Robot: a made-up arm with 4 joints. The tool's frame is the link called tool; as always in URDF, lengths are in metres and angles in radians.
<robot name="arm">
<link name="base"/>
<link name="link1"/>
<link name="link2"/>
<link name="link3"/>
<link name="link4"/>
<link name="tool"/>
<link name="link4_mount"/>
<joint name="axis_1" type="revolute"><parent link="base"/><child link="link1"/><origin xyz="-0.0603 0.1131 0.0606"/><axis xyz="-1 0 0"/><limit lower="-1.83" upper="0.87" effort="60" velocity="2.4"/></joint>
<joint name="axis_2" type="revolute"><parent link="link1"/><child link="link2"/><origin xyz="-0.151 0.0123 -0.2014"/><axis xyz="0.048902 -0.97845 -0.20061"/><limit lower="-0.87" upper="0.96" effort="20" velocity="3.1"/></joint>
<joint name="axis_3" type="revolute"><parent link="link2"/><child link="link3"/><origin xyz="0.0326 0.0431 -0.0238"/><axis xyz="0.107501 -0.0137 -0.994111"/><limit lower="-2.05" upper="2.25" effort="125" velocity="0.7"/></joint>
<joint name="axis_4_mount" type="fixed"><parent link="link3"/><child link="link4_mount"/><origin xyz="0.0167 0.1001 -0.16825"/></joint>
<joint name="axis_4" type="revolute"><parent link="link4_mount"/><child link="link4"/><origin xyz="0.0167 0.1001 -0.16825"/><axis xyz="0 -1 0"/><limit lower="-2.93" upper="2.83" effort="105" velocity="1.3"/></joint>
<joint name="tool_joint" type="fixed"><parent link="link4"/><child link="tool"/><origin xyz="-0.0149 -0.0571 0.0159" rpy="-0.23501 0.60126 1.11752"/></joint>
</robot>
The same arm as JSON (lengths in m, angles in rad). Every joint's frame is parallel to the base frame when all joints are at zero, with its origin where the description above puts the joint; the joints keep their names.
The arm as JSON. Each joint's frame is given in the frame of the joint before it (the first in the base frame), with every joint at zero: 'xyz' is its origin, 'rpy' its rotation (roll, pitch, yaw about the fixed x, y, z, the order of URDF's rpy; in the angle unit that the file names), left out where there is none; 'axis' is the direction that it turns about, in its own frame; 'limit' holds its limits. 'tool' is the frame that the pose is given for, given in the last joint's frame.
{
  "units": {
    "length": "m",
    "angle": "rad"
  },
  "joints": [
    {
      "name": "axis_1",
      "type": "revolute",
      "origin": {
        "xyz": [
          -0.0603,
          0.1131,
          0.0606
        ]
      },
      "axis": [
        -1.0,
        0.0,
        0.0
      ],
      "limit": {
        "lower": -1.83,
        "upper": 0.87
      }
    },
    {
      "name": "axis_2",
      "type": "revolute",
      "origin": {
        "xyz": [
          -0.151,
          0.0123,
          -0.2014
        ]
      },
      "axis": [
        0.048902,
        -0.97845,
        -0.20061
      ],
      "limit": {
        "lower": -0.87,
        "upper": 0.96
      }
    },
    {
      "name": "axis_3",
      "type": "revolute",
      "origin": {
        "xyz": [
          0.0326,
          0.0431,
          -0.0238
        ]
      },
      "axis": [
        0.107501,
        -0.0137,
        -0.994111
      ],
      "limit": {
        "lower": -2.05,
        "upper": 2.25
      }
    },
    {
      "name": "axis_4",
      "type": "revolute",
      "origin": {
        "xyz": [
          0.0334,
          0.2002,
          -0.3365
        ]
      },
      "axis": [
        0.0,
        -1.0,
        0.0
      ],
      "limit": {
        "lower": -2.93,
        "upper": 2.83
      }
    }
  ],
  "tool": {
    "origin": {
      "xyz": [
        -0.0149,
        -0.0571,
        0.0159
      ],
      "rpy": [
        -0.235,
        0.6013,
        1.1175
      ]
    }
  }
}

